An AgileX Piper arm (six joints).
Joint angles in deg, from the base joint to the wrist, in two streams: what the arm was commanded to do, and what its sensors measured. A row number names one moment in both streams.
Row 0, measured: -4.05 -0.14 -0.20 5.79 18.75 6.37
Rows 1 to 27, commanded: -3.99 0.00 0.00 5.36 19.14 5.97; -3.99 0.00 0.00 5.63 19.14 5.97; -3.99 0.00 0.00 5.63 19.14 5.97; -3.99 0.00 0.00 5.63 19.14 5.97; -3.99 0.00 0.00 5.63 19.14 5.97; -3.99 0.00 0.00 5.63 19.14 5.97; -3.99 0.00 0.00 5.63 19.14 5.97; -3.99 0.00 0.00 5.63 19.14 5.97; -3.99 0.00 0.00 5.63 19.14 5.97; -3.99 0.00 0.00 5.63 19.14 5.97; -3.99 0.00 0.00 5.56 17.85 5.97; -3.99 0.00 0.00 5.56 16.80 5.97; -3.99 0.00 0.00 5.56 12.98 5.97; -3.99 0.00 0.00 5.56 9.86 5.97; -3.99 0.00 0.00 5.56 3.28 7.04; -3.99 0.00 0.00 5.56 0.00 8.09; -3.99 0.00 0.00 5.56 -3.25 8.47; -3.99 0.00 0.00 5.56 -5.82 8.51; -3.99 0.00 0.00 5.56 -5.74 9.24; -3.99 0.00 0.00 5.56 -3.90 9.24; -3.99 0.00 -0.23 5.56 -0.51 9.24; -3.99 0.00 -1.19 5.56 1.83 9.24; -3.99 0.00 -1.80 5.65 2.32 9.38; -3.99 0.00 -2.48 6.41 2.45 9.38; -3.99 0.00 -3.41 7.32 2.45 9.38; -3.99 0.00 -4.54 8.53 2.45 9.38; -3.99 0.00 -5.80 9.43 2.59 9.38
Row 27, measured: -4.05 -0.14 -1.96 6.22 1.75 9.12
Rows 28 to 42, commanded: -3.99 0.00 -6.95 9.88 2.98 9.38; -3.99 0.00 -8.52 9.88 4.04 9.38; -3.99 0.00 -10.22 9.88 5.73 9.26; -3.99 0.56 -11.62 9.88 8.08 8.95; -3.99 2.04 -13.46 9.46 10.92 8.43; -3.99 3.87 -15.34 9.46 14.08 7.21; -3.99 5.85 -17.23 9.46 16.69 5.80; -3.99 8.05 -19.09 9.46 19.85 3.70; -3.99 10.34 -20.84 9.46 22.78 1.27; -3.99 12.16 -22.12 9.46 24.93 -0.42; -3.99 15.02 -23.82 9.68 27.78 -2.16; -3.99 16.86 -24.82 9.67 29.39 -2.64; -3.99 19.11 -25.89 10.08 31.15 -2.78; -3.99 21.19 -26.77 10.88 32.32 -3.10; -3.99 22.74 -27.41 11.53 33.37 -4.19
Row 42, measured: -4.05 16.25 -23.88 9.82 27.28 -0.67
